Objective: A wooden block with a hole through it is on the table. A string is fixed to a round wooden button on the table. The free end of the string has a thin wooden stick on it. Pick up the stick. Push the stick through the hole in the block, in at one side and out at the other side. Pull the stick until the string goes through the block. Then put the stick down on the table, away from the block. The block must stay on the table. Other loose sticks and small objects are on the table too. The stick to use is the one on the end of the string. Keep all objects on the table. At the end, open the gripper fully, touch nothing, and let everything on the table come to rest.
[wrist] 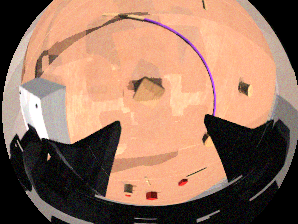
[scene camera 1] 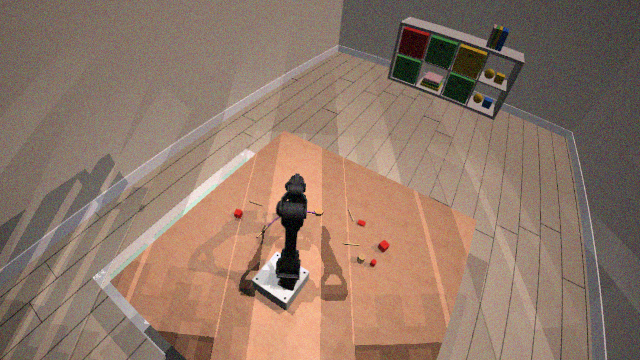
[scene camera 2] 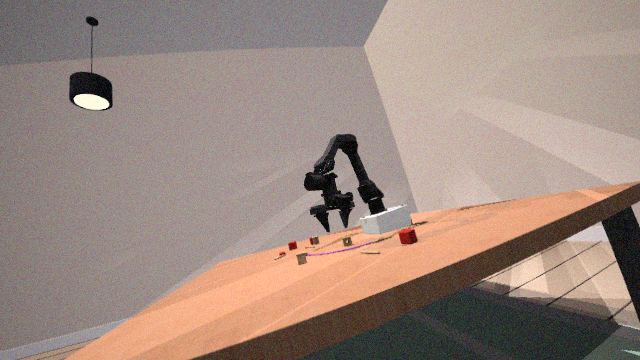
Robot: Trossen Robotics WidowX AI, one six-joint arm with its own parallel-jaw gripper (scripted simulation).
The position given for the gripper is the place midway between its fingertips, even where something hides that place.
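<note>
Open and holding nothing, the gripper (scene camera 2: 337, 230) (wrist: 164, 121) is visible in scene camera 2 as well as in the wrist view.
</note>
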